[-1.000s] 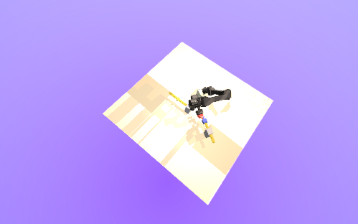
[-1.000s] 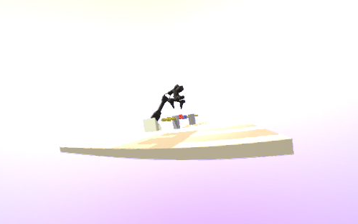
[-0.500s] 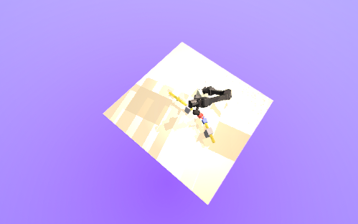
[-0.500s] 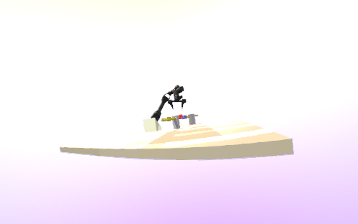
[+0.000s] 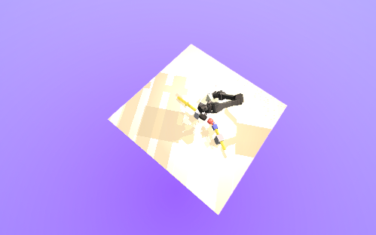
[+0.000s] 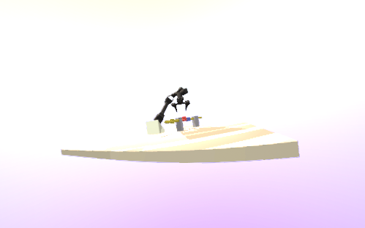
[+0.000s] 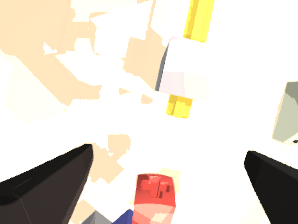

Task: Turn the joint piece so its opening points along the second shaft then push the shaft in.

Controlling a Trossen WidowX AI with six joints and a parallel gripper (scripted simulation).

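My gripper tip is 2 cm past the red joint piece, 8 cm to the right of it and 7 cm above it.
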